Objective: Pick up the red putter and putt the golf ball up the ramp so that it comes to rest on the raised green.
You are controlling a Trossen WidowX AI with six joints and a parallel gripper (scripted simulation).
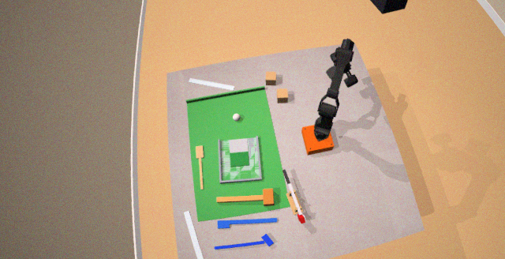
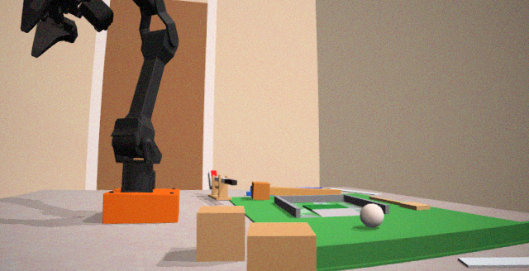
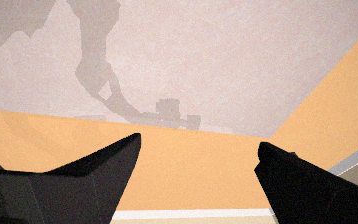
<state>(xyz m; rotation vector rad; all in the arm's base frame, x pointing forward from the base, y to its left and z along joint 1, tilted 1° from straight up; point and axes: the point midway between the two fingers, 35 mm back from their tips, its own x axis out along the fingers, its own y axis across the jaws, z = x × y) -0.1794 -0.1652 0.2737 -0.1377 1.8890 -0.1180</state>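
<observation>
The red putter lies 45 cm ahead of my gripper tip, 43 cm to the left of it and 24 cm below it. From my gripper tip the other things lie so: white golf ball (57 cm ahead, 28 cm below, 12 cm to the right); then wooden stand (45 cm to the left, 45 cm ahead, 27 cm below).
</observation>
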